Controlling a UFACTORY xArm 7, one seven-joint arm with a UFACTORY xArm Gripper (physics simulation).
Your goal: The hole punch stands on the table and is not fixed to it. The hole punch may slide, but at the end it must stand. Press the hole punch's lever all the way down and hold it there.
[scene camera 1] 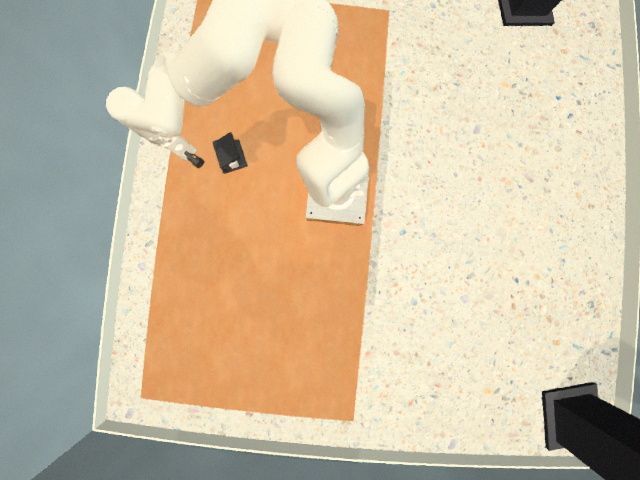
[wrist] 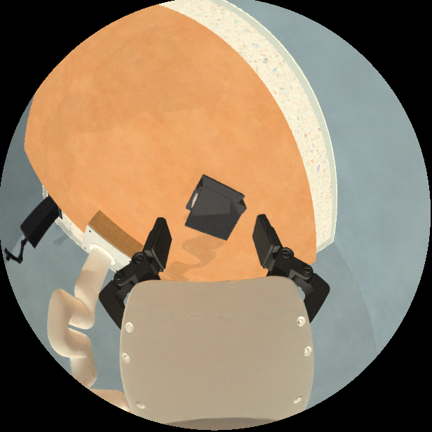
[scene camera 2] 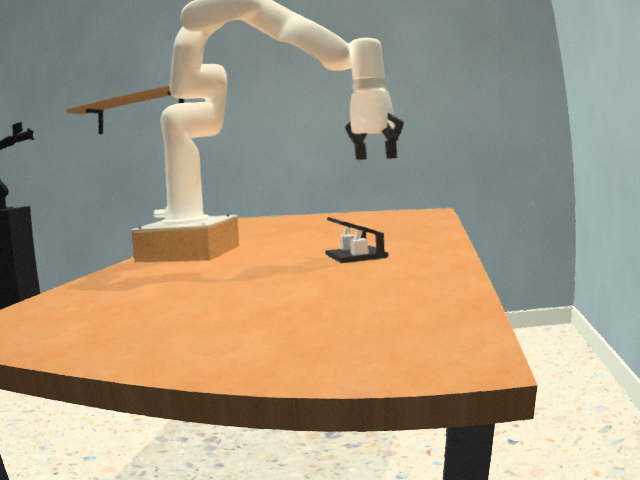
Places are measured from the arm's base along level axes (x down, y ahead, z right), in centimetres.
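Where they show: gripper, fingertip midpoint: (scene camera 1: pixel 191 155) (scene camera 2: pixel 376 158); arm's base at its link origin: (scene camera 2: pixel 186 221).
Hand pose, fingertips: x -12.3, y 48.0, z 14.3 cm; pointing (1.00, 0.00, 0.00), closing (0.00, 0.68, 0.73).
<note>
Each offset is from my fingertips to the top centre of the thing. Level surfaces: height alone.
The hole punch @[dz +7.3, dx +12.1, dy -6.5 cm] (scene camera 1: pixel 241 159) (scene camera 2: pixel 381 242) (wrist: pixel 220 187) stands upright on the table @[dx +20.7 cm] (scene camera 1: pixel 248 320) (scene camera 2: pixel 289 330) (wrist: pixel 125 120), with a black base and light grey punch blocks. Its flat black lever @[dz +7.3, dx +12.1, dy -6.5 cm] (scene camera 1: pixel 225 147) (scene camera 2: pixel 356 225) (wrist: pixel 212 215) is raised, sloping up from the rear post towards its free end on the robot base's side in the second scene view. My gripper (scene camera 1: pixel 195 159) (scene camera 2: pixel 376 157) (wrist: pixel 211 226) is open and empty, high above the table and the hole punch and touching neither. In the wrist view the punch shows between and slightly beyond the fingertips.
The arm's base block (scene camera 1: pixel 334 214) (scene camera 2: pixel 170 245) (wrist: pixel 116 231) stands on the table, left of the punch in the second scene view. A wooden wall shelf (scene camera 2: pixel 124 99) is behind the arm. A black pedestal (scene camera 2: pixel 19 248) stands beyond the table at the left.
</note>
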